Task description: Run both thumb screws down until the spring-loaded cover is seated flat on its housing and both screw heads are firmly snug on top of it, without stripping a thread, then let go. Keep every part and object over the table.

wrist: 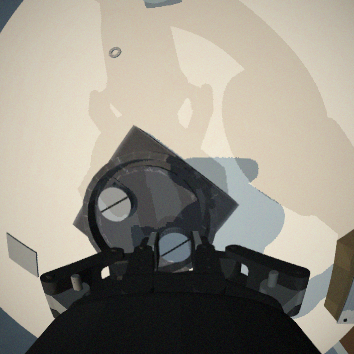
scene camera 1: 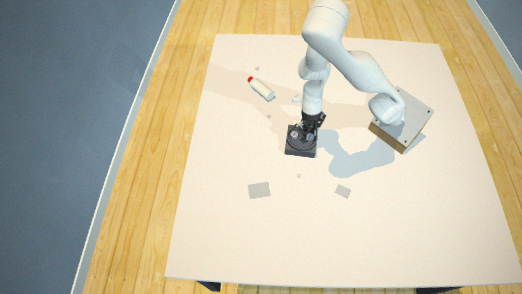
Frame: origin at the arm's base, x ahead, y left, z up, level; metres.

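Seen in the pictures: gripper, between the fingertips: point(wrist: 174, 241) point(scene camera 1: 309, 136).
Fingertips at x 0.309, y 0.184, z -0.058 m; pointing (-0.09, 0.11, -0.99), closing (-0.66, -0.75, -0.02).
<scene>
Pixels of each thing's top centre, then the offset from my fingertips to it.
- black square housing, centre of its top: point(wrist: 145, 223) point(scene camera 1: 302, 136) 0.007 m left, 0.030 m ahead, 0.001 m up
- table with the dark round cover, centre of its top: point(wrist: 146, 222) point(scene camera 1: 301, 136) 0.007 m left, 0.030 m ahead, 0.003 m down
- white bottle with a red cap, centre of its top: point(scene camera 1: 259, 83) 0.219 m right, 0.296 m ahead, 0.005 m down
- small ring, centre of its top: point(scene camera 1: 299, 175) 0.155 m left, 0.005 m back, 0.054 m down
The black square housing point(scene camera 1: 300, 153) point(wrist: 134, 139) stands on the table with the dark round cover point(scene camera 1: 301, 143) point(wrist: 152, 200) in its ring. One thumb screw point(scene camera 1: 294, 134) point(wrist: 114, 204), with a pale slotted head, stands free on the left of the cover. The other thumb screw point(scene camera 1: 310, 136) point(wrist: 175, 247) is at the near edge of the cover in the wrist view, in shade. My gripper point(scene camera 1: 310, 133) point(wrist: 174, 241) points down over it and is shut on its head, one finger on each side. The height of the cover and the screw threads cannot be told.
A white bottle with a red cap point(scene camera 1: 261, 89) lies behind left of the housing. A wooden block with a grey top point(scene camera 1: 419, 111) point(wrist: 344, 272) stands to the right, under the arm. Flat grey plates point(scene camera 1: 259, 190) point(scene camera 1: 342, 191) and a small ring point(scene camera 1: 299, 176) lie in front.
</scene>
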